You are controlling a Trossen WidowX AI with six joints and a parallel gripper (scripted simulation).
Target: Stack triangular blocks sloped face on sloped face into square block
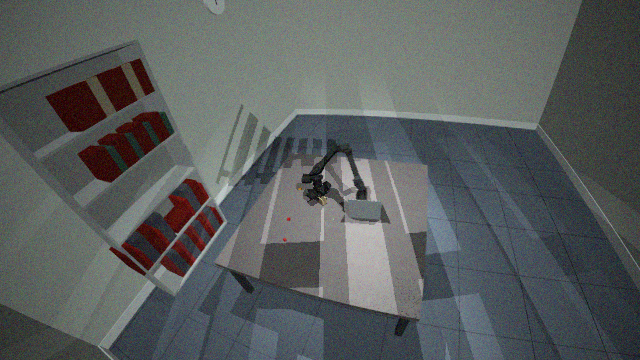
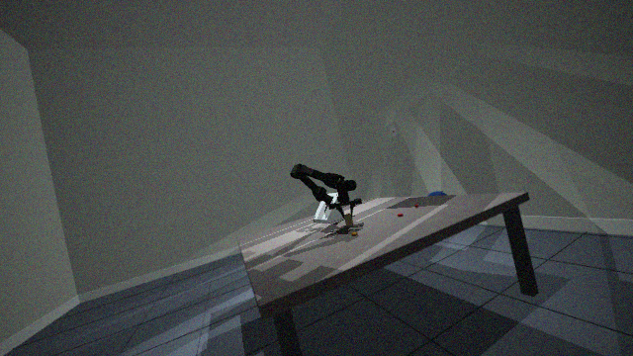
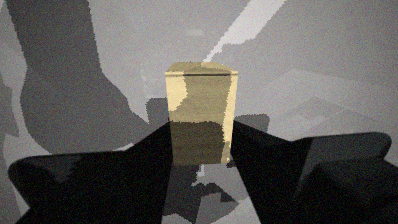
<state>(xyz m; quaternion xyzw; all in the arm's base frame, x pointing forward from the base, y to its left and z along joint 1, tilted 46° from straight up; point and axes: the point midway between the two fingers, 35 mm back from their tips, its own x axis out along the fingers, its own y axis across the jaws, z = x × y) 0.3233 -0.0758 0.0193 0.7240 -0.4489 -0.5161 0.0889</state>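
The tan triangular block is 1 cm above my gripper tip. The rest, counted from my gripper tip: small orange piece: 21 cm ahead, 11 cm to the right, 3 cm below.
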